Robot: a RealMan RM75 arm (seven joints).
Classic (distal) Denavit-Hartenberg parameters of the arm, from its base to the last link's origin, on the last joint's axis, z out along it. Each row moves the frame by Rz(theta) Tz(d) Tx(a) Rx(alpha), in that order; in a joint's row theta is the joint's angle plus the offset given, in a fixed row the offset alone. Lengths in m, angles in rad.
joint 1: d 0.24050; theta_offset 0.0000; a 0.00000; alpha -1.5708
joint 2: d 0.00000; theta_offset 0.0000; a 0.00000; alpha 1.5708
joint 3: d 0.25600; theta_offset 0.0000; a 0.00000; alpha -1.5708
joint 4: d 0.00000; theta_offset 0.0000; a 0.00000; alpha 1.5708
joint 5: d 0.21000; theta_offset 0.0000; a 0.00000; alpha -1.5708
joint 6: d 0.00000; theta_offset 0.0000; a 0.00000; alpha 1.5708
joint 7: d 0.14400; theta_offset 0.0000; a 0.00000; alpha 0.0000
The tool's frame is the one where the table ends.
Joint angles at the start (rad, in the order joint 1, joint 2, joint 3, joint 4, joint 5, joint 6, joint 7):
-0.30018, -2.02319, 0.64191, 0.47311, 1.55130, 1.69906, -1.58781
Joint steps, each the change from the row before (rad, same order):
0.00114, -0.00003, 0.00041, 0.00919, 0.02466, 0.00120, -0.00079
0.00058, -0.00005, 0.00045, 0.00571, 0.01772, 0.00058, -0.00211
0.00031, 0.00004, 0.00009, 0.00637, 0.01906, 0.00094, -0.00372
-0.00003, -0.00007, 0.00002, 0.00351, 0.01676, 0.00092, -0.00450
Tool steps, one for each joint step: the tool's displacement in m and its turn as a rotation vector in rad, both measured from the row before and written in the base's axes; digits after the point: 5 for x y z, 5 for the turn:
-0.00057, -0.00131, -0.00155, -0.01727, 0.01882, -0.00600
-0.00046, -0.00095, -0.00127, -0.01380, 0.01218, -0.00294
-0.00045, -0.00094, -0.00120, -0.01527, 0.01229, -0.00275
-0.00042, -0.00095, -0.00140, -0.01513, 0.00854, -0.00081

